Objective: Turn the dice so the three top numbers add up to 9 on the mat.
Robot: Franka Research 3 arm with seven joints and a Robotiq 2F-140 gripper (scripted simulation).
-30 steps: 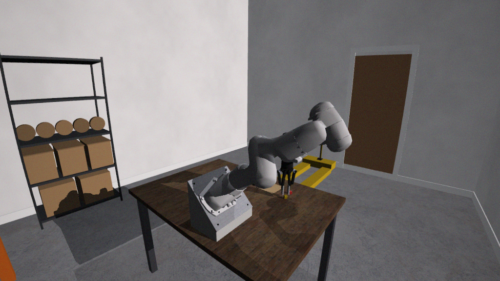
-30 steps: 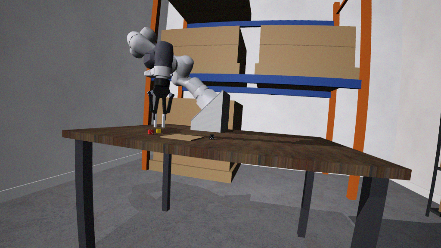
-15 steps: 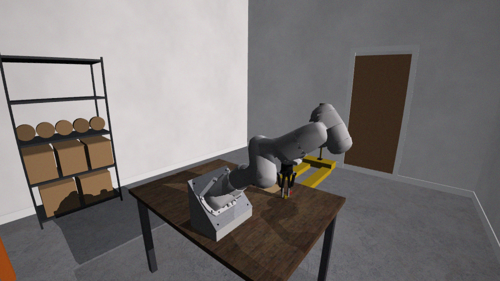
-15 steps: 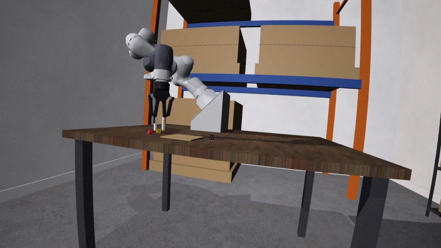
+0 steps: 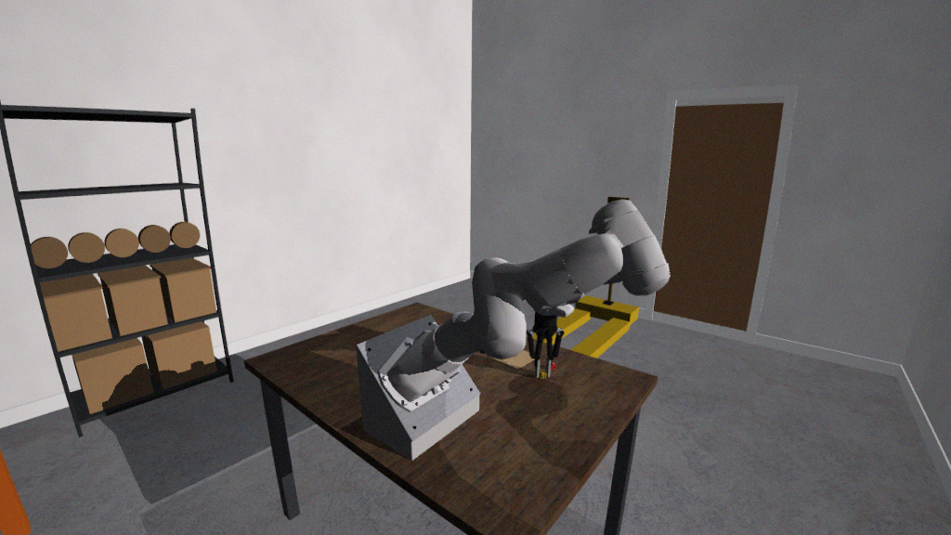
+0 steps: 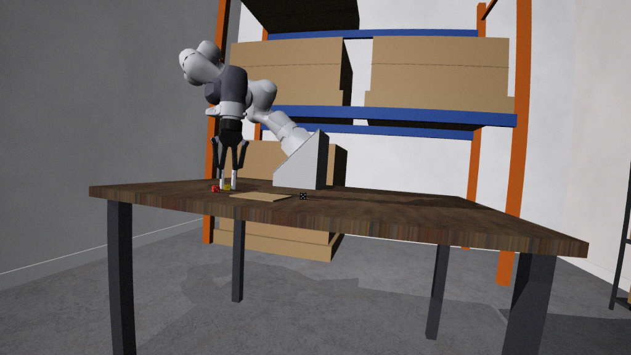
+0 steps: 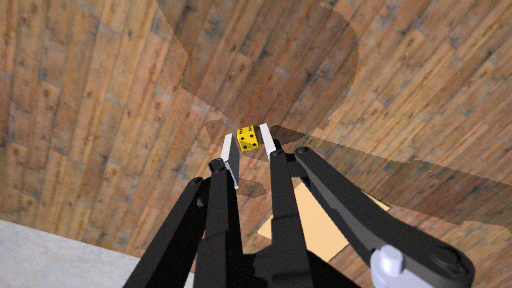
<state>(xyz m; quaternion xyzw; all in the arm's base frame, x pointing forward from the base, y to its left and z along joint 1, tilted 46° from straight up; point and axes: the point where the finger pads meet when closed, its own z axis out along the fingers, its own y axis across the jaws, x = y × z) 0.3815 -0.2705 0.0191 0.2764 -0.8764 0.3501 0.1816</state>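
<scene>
Now: hand 3 cm above the yellow die. Also, from my hand: red die (7 cm ahead, 3 cm below, 1 cm to the right); then black die (27 cm to the left, 6 cm ahead, 3 cm below); then tan mat (15 cm to the left, 8 cm ahead, 4 cm below).
</scene>
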